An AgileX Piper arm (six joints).
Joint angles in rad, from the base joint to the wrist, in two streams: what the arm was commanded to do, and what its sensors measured. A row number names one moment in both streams.
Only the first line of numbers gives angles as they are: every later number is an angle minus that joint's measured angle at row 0.
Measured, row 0:
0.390 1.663 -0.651 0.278 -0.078 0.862
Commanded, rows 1 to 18:
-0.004 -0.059 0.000 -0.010 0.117 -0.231
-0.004 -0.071 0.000 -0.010 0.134 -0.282
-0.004 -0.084 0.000 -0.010 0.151 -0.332
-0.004 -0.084 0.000 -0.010 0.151 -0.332
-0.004 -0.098 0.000 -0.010 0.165 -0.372
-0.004 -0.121 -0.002 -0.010 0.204 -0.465
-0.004 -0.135 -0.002 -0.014 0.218 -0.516
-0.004 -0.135 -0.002 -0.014 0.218 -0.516
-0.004 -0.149 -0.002 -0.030 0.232 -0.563
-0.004 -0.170 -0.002 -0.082 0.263 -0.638
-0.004 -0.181 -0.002 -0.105 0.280 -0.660
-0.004 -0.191 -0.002 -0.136 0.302 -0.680
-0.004 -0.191 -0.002 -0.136 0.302 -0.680
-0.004 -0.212 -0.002 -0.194 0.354 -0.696
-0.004 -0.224 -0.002 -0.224 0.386 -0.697
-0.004 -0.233 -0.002 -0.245 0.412 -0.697
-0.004 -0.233 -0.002 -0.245 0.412 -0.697
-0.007 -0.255 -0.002 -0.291 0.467 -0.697
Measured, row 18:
0.000 -0.224 0.000 -0.219 0.390 -0.679
